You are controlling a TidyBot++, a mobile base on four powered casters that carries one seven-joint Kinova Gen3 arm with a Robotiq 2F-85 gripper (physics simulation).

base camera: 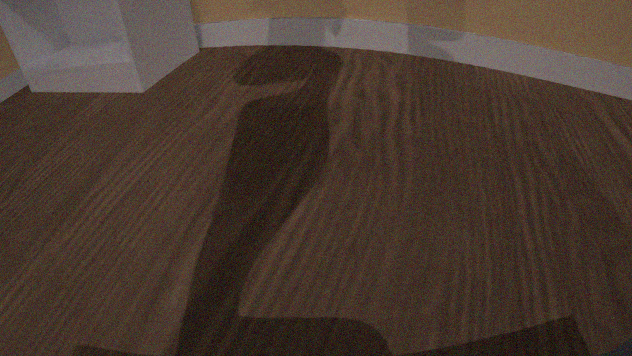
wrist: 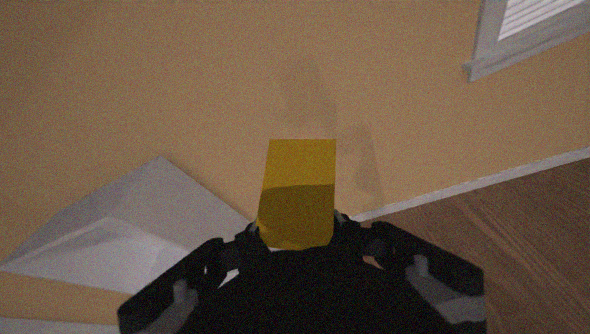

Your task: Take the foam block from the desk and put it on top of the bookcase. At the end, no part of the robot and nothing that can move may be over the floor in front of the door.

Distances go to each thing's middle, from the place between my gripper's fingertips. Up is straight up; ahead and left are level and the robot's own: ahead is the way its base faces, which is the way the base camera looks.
The yellow foam block [wrist: 296,210] lies 1 cm ahead of my hand, 2 cm to the right of it and 2 cm above it.
